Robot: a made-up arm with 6 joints.
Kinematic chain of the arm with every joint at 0, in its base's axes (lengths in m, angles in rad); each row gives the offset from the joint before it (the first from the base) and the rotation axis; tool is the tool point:
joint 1: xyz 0 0 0.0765 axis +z
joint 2: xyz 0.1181 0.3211 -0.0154 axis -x
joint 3: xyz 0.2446 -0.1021 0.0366 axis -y
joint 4: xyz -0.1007 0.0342 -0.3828 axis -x
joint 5: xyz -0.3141 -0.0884 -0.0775 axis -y
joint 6: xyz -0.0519 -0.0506 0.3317 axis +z
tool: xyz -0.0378 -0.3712 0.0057
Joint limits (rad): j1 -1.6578..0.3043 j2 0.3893..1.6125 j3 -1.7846..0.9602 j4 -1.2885..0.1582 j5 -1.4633..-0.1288 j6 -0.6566..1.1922
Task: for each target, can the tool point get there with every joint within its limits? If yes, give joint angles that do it. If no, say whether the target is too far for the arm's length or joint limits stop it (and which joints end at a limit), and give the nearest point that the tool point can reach.
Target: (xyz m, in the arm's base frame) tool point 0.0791 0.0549 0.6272
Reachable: yes | joints -1.4940 1.0238 -0.5799 -0.1196 -0.3395 0.0371
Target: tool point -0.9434 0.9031 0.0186
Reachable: no: joint limits stop it (at a limit: joint 2, joint 3, joint 4, joint 5) | nearest point -0.5665 0.5423 0.1202 | short by 0.532 m
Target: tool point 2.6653 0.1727 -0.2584
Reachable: no: too far | nearest point 1.0603 0.0687 -0.1451 | short by 1.612 m
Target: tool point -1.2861 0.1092 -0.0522
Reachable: no: joint limits stop it (at a limit: joint 1, joint 4, joint 5) | nearest point -0.7044 -0.0716 -0.0104 | short by 0.611 m
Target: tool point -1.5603 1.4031 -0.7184
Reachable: no: too far | nearest point -0.5486 0.4934 -0.0131 | short by 1.533 m
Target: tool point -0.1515 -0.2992 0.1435
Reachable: yes | joints -0.8859 0.7680 -0.4217 0.0137 -1.1481 0.7353
